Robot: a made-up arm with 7 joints. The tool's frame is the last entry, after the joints.
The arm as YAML. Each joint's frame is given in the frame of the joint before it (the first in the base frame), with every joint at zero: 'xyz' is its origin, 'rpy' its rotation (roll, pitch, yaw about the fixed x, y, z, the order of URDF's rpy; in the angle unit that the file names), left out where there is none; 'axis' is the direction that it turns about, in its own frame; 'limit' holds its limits. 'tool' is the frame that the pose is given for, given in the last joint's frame.
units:
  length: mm
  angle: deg
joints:
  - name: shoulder
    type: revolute
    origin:
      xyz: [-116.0, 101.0, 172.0]
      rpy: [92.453, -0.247, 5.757]
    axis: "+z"
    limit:
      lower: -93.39
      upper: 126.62
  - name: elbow
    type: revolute
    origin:
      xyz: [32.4, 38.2, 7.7]
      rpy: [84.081, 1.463, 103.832]
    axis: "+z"
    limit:
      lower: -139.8
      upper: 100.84
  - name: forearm
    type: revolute
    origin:
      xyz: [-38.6, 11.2, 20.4]
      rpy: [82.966, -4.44, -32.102]
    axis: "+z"
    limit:
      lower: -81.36
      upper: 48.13
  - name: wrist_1
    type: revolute
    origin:
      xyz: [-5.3, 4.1, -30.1]
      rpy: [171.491, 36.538, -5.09]
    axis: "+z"
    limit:
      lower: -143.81
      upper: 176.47
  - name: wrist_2
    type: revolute
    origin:
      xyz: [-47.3, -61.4, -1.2]
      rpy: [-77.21, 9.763, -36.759]
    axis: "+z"
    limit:
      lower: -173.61
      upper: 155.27
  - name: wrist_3
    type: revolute
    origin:
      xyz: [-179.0, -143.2, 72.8]
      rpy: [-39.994, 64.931, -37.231]
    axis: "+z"
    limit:
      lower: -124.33
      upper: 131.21
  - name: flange
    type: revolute
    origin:
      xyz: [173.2, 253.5, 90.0]
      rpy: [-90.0, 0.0, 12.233]
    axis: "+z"
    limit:
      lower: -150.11
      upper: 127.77
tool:
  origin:
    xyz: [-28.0, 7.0, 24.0]
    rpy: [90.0, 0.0, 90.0]
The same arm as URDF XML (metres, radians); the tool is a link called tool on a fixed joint. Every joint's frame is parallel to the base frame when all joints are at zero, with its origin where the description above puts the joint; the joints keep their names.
<robot name="arm">
<joint name="shoulder" type="revolute"><parent link="base"/><child link="link1"/><origin xyz="-0.116 0.101 0.172"/><axis xyz="0.100403 -0.994026 -0.042801"/><limit lower="-1.63" upper="2.2099"/></joint>
<joint name="elbow" type="revolute"><parent link="link1"/><child link="link2"/><origin xyz="0.033 -0.006 0.038"/><axis xyz="0.970668 -0.015999 0.239892"/><limit lower="-2.44" upper="1.76"/></joint>
<joint name="forearm" type="revolute"><parent link="link2"/><child link="link3"/><origin xyz="0.029 -0.01 -0.033"/><axis xyz="0.252087 0.854556 -0.454077"/><limit lower="-1.42" upper="0.84"/></joint>
<joint name="wrist_1" type="revolute"><parent link="link3"/><child link="link4"/><origin xyz="-0.003 -0.029 0.0101"/><axis xyz="-0.216804 -0.960016 -0.177103"/><limit lower="-2.51" upper="3.08"/></joint>
<joint name="wrist_2" type="revolute"><parent link="link4"/><child link="link5"/><origin xyz="0.072 -0.01 -0.027"/><axis xyz="-0.942932 -0.074203 0.324611"/><limit lower="-3.0301" upper="2.71"/></joint>
<joint name="wrist_3" type="revolute"><parent link="link5"/><child link="link6"/><origin xyz="-0.121 -0.135 -0.158"/><axis xyz="0 0 1"/><limit lower="-2.17" upper="2.29"/></joint>
<joint name="flange" type="revolute"><parent link="link6"/><child link="link7"/><origin xyz="0.223 0.211 0.09"/><axis xyz="0 1 0"/><limit lower="-2.6199" upper="2.23"/></joint>
<joint name="tool_joint" type="fixed"><parent link="link7"/><child link="tool"/><origin xyz="-0.028 0.024 -0.007" rpy="0 1.5708 0"/></joint>
<link name="base"/>
<link name="link1"/>
<link name="link2"/>
<link name="link3"/>
<link name="link4"/>
<link name="link5"/>
<link name="link6"/>
<link name="link7"/>
<link name="tool"/>
</robot>

